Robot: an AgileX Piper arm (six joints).
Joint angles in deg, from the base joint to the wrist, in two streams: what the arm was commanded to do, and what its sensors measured. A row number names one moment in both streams.
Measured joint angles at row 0: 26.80, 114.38, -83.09, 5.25, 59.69, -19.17
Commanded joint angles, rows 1 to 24: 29.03, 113.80, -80.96, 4.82, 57.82, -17.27; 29.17, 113.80, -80.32, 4.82, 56.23, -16.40; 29.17, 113.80, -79.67, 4.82, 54.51, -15.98; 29.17, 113.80, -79.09, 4.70, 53.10, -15.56; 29.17, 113.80, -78.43, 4.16, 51.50, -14.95; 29.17, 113.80, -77.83, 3.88, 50.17, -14.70; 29.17, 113.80, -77.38, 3.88, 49.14, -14.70; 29.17, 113.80, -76.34, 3.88, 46.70, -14.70; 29.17, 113.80, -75.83, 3.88, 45.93, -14.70; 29.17, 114.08, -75.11, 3.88, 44.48, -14.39; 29.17, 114.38, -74.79, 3.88, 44.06, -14.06; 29.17, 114.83, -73.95, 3.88, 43.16, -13.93; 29.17, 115.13, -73.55, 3.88, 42.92, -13.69; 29.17, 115.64, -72.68, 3.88, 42.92, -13.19; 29.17, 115.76, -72.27, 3.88, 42.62, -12.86; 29.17, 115.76, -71.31, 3.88, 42.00, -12.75; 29.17, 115.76, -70.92, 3.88, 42.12, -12.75; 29.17, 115.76, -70.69, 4.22, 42.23, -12.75; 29.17, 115.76, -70.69, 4.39, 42.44, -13.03; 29.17, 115.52, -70.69, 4.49, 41.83, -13.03; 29.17, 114.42, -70.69, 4.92, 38.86, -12.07; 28.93, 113.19, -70.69, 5.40, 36.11, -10.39; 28.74, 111.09, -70.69, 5.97, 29.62, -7.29; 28.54, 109.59, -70.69, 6.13, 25.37, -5.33
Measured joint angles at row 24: 29.15, 113.99, -70.96, 4.85, 37.49, -11.04
